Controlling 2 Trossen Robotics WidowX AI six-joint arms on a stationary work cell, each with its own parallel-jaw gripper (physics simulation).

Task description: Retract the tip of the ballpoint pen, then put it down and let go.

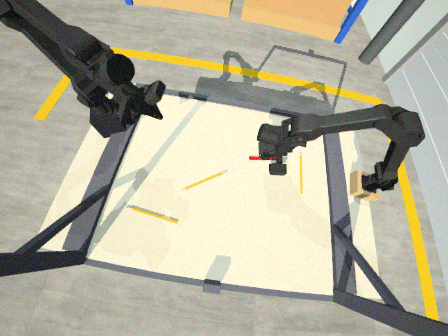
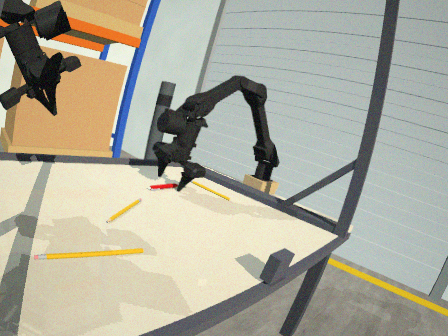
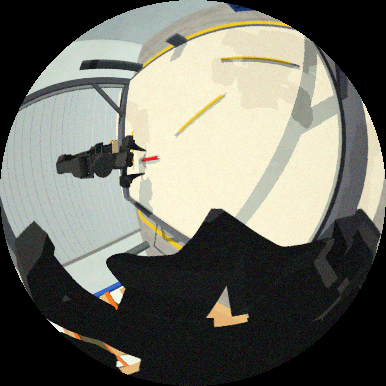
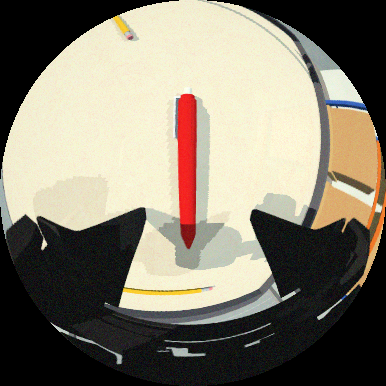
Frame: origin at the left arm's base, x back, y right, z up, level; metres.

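Seen in the pictures: left gripper, between the fingertips: (image 1: 162,118) (image 2: 55,115) (image 3: 215,213); right gripper, between the fingertips: (image 2: 168,183) (image 3: 144,161) (image 4: 200,214); left arm's base, origin of its link: (image 1: 103,109); right arm's base, origin of its link: (image 1: 368,184) (image 2: 262,178) (image 3: 110,147).
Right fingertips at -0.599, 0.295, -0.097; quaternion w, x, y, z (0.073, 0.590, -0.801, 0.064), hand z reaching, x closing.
Offsets run from my right fingertips to a thing's top centre, as dx, dy, dz. Level surfaces: height alone.
The red ballpoint pen {+0.030, +0.003, +0.005} (image 1: 257,158) (image 2: 163,186) (image 3: 150,158) (image 4: 187,161) lies flat on the cream table top {dz -0.010} (image 1: 229,230), its white push button pointing away from my right gripper. My right gripper (image 1: 274,160) (image 2: 173,180) (image 3: 144,161) (image 4: 200,214) is wide open and hangs low over the pen's tip end, fingers apart on either side and not touching it. My left gripper (image 1: 156,103) is shut and empty, held high over the table's far left corner.
Three yellow pencils lie on the table: one {+0.287, +0.036, -0.001} (image 1: 205,180) (image 2: 123,210) in the middle, one {+0.496, +0.112, -0.003} (image 1: 153,214) (image 2: 99,253) at the front left, one {-0.109, +0.098, -0.003} (image 1: 301,173) (image 2: 211,191) just right of the right gripper. A dark frame (image 1: 333,187) borders the table.
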